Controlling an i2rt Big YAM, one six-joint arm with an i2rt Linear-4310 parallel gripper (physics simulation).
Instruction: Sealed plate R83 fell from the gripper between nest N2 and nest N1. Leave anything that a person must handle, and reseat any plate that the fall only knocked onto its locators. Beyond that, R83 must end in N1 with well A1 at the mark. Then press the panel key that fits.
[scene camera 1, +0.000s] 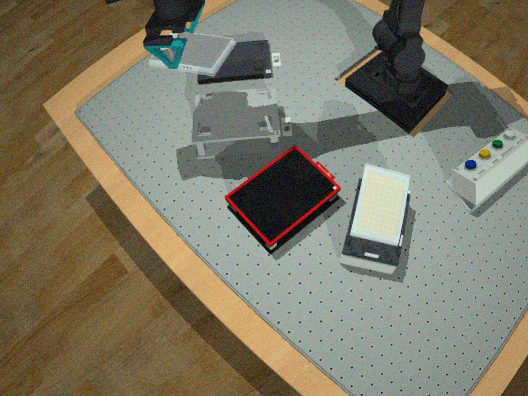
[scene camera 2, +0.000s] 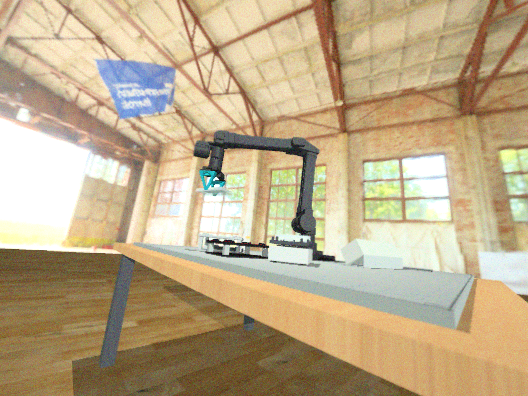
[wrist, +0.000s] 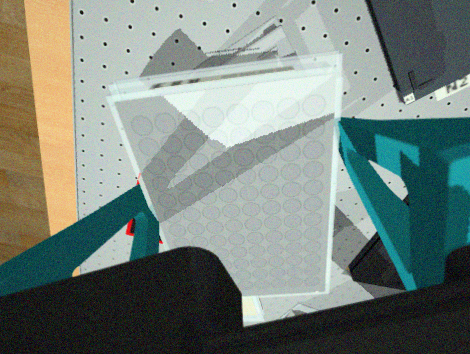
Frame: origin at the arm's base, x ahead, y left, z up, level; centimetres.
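Where they show: gripper, fingertip midpoint: (scene camera 1: 181, 51) (scene camera 2: 210, 193) (wrist: 237, 164); arm's base, origin of the base link: (scene camera 1: 399, 85).
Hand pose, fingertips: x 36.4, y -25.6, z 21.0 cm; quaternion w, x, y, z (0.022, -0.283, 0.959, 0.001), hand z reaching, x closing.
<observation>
Things, the pixels of their top centre, and the offset from my fingertips. "pt": a spot on its surface instead.
- clear sealed plate, middle of its top: (wrist: 242, 221) (scene camera 1: 190, 47) (scene camera 2: 215, 189) dx -0.7, dy +2.0, dz +1.5 cm
- dark nest N2, middle of its top: (wrist: 451, 5) (scene camera 1: 233, 56) dx -18.3, dy -8.1, dz -20.9 cm
- A1 tag, surface spot: (wrist: 409, 98) pt dx -19.7, dy +1.1, dz -21.5 cm
- pale grey nest, middle of its top: (wrist: 267, 133) (scene camera 1: 234, 110) (scene camera 2: 222, 234) dx -4.3, dy +6.5, dz -16.6 cm
- key panel, middle of its top: (scene camera 1: 501, 152) (scene camera 2: 371, 241) dx -31.9, dy +53.5, dz -14.8 cm
- black nest, middle of its top: (scene camera 1: 283, 190) (scene camera 2: 239, 240) dx +2.1, dy +23.9, dz -18.6 cm
- cream-welled plate, middle of its top: (scene camera 1: 382, 200) (scene camera 2: 294, 233) dx -5.8, dy +39.1, dz -15.0 cm
- dark nest, surface spot: (scene camera 1: 372, 250) pt dx +1.4, dy +42.6, dz -17.7 cm
My gripper (scene camera 1: 181, 46) (scene camera 2: 212, 188) (wrist: 237, 164) is shut on a clear sealed plate (scene camera 1: 210, 50) (wrist: 250, 200), held by its two sides high above the table. No plate name is legible. In scene camera 1 the plate overlaps the dark nest N2 (scene camera 1: 250, 56) (wrist: 425, 45), whose label and A1 tag (wrist: 409, 98) show in the wrist view. A pale grey nest (scene camera 1: 235, 117) stands beside it, partly shaded; its label is unreadable. The key panel (scene camera 1: 487, 177) has blue (scene camera 1: 470, 164), yellow (scene camera 1: 484, 153), green (scene camera 1: 497, 144) and white (scene camera 1: 510, 134) keys.
A black nest (scene camera 1: 282, 197) with a red rim stands near the table middle. A cream-welled plate (scene camera 1: 381, 205) lies on a dark nest (scene camera 1: 372, 250) to its right. The arm's black base (scene camera 1: 365, 82) stands between N2 and the panel. A wooden edge (scene camera 1: 165, 255) borders the table.
</observation>
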